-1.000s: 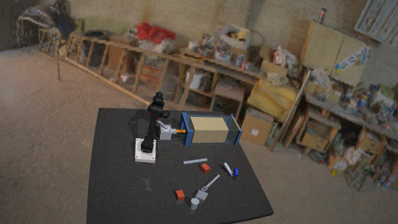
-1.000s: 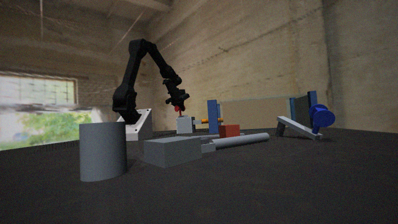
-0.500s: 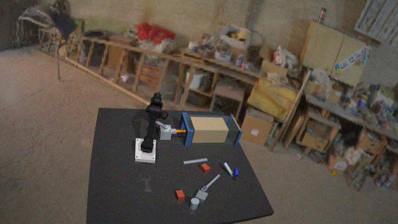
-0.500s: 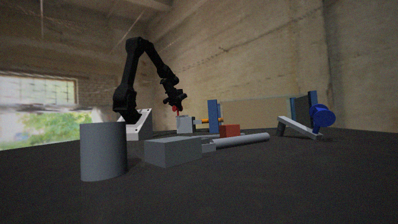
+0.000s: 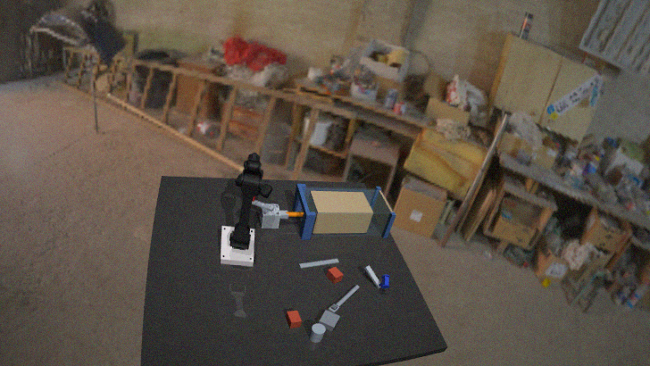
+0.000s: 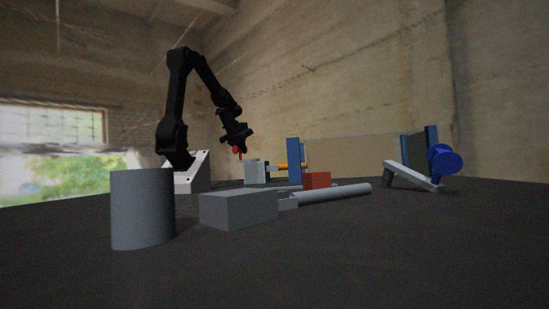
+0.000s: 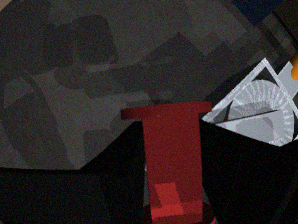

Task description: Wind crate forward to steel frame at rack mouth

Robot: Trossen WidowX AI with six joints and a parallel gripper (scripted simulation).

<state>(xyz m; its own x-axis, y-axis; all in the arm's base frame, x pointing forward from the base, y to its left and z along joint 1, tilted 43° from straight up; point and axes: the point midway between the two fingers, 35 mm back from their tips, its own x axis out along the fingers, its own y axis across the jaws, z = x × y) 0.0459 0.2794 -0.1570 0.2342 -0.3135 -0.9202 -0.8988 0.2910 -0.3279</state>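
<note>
Right now the grey winch is 7 cm ahead of my gripper tip, 6 cm to the right of it and 10 cm below it. The rest, counted from my gripper tip: red knob (1 cm behind, 2 cm to the right); then grey bar (33 cm ahead, 32 cm to the right, 13 cm below); then clear-panelled cubby (48 cm ahead, 1 cm to the left, 2 cm below).
</note>
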